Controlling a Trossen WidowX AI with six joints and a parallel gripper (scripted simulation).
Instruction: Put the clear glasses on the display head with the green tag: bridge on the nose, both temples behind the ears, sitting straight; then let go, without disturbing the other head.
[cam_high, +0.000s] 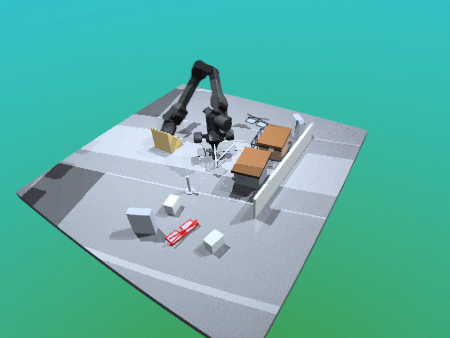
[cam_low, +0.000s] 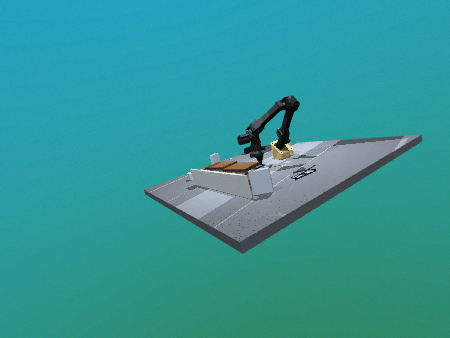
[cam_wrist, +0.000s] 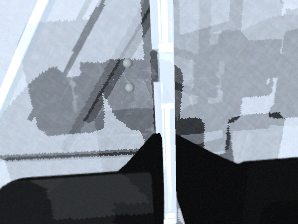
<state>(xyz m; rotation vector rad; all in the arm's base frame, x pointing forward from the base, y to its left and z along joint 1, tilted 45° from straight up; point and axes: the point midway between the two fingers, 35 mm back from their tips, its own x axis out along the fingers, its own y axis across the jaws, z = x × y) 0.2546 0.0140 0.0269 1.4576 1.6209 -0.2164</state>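
My gripper tip is 10 mm short of the thin pale stand, 270 mm to the left of it and 10 mm above it. From my gripper tip the other things lie so: display head: 210 mm ahead, 100 mm to the right, 30 mm above; long white panel: 360 mm ahead, 10 mm to the right, 30 mm above.
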